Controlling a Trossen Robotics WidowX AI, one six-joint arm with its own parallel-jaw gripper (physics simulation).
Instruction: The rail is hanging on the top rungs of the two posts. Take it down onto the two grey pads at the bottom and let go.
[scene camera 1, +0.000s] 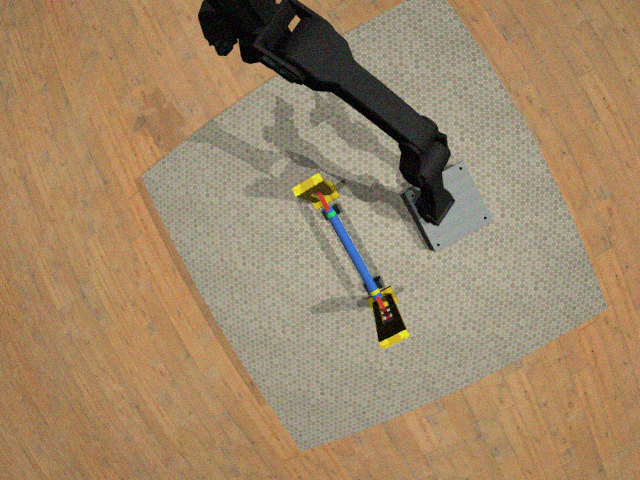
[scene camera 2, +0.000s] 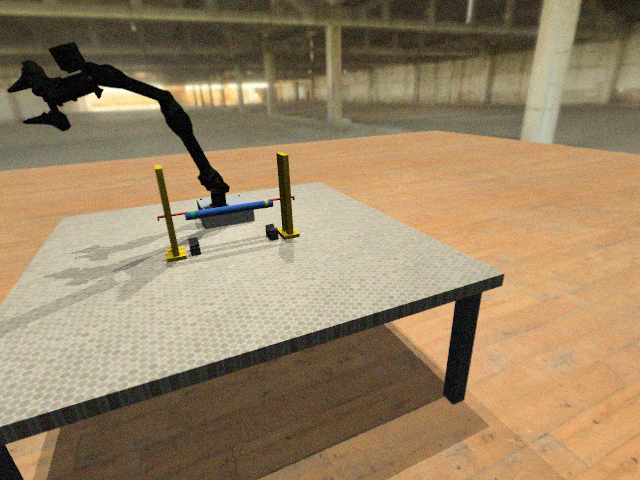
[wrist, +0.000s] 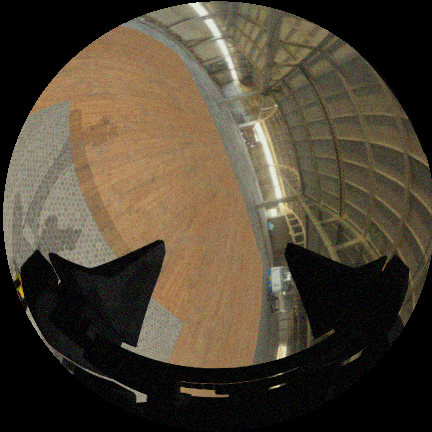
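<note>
Scene camera 1: a yellow post (scene camera 1: 306, 190). Scene camera 2: my gripper (scene camera 2: 16, 107), open and holding nothing. Wrist view: the gripper again (wrist: 227, 249).
</note>
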